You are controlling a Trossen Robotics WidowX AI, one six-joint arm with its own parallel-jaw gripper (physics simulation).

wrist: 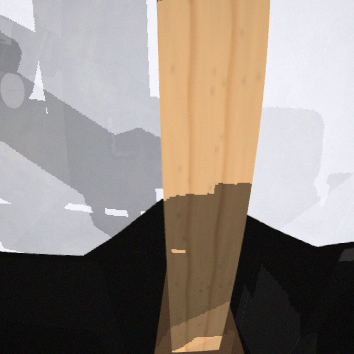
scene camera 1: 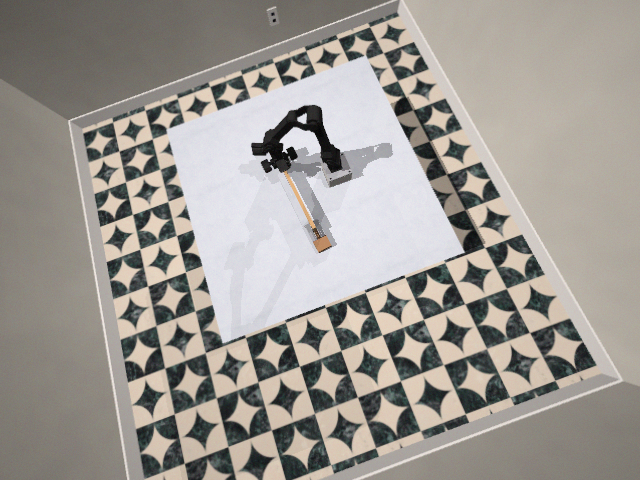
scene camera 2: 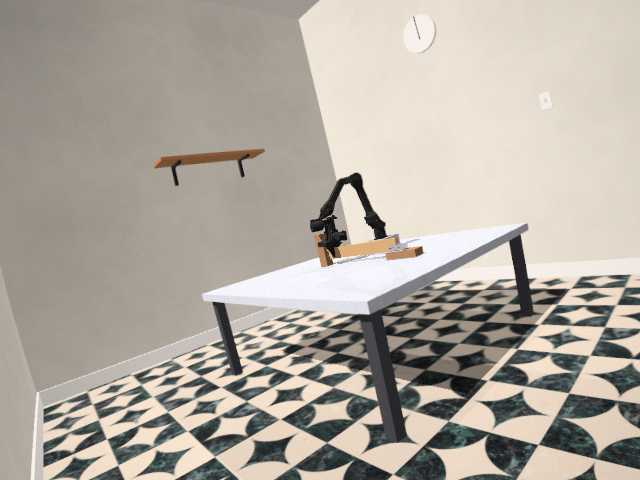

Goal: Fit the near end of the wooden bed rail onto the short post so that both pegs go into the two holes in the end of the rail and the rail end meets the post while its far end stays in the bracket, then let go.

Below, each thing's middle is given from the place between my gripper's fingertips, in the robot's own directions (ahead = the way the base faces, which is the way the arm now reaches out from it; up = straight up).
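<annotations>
Relative to the wooden bed rail [scene camera 2: 380,246], my gripper is 20 mm past it, 20 mm below it and 180 mm to the right of it.
</annotations>
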